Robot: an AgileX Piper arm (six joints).
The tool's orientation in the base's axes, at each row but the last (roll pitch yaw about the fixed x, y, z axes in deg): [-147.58, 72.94, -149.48]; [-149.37, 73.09, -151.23]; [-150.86, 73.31, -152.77]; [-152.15, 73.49, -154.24]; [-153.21, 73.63, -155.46]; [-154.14, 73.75, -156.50]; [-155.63, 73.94, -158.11]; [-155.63, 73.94, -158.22]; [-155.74, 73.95, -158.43]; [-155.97, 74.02, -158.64]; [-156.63, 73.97, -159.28]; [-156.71, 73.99, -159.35]
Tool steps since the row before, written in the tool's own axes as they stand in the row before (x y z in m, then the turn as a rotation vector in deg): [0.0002, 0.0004, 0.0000, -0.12, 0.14, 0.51]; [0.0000, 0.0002, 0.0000, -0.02, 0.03, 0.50]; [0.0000, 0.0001, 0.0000, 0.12, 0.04, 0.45]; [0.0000, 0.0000, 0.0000, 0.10, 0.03, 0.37]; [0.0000, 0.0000, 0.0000, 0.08, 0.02, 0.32]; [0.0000, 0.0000, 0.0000, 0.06, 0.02, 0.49]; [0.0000, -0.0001, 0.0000, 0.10, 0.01, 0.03]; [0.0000, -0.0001, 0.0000, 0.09, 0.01, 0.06]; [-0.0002, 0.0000, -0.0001, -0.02, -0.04, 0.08]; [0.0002, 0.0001, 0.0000, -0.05, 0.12, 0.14]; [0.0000, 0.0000, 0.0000, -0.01, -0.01, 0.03]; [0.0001, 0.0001, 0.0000, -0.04, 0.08, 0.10]
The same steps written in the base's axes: [0.0000, 0.0004, -0.0003, 0.53, 0.13, -0.03]; [0.0000, 0.0002, 0.0000, 0.49, 0.01, -0.11]; [0.0000, 0.0001, 0.0000, 0.40, 0.00, -0.23]; [0.0000, 0.0000, 0.0000, 0.33, 0.00, -0.19]; [0.0000, 0.0000, 0.0000, 0.29, -0.01, -0.16]; [0.0000, 0.0000, 0.0000, 0.46, -0.01, -0.18]; [0.0000, -0.0001, 0.0000, 0.00, 0.00, -0.10]; [0.0000, -0.0001, 0.0000, 0.04, 0.00, -0.10]; [0.0000, 0.0000, 0.0002, 0.08, -0.04, 0.00]; [0.0000, 0.0001, -0.0002, 0.15, 0.12, 0.00]; [0.0000, 0.0000, 0.0000, 0.03, -0.01, 0.00]; [0.0000, 0.0001, -0.0001, 0.11, 0.08, 0.00]
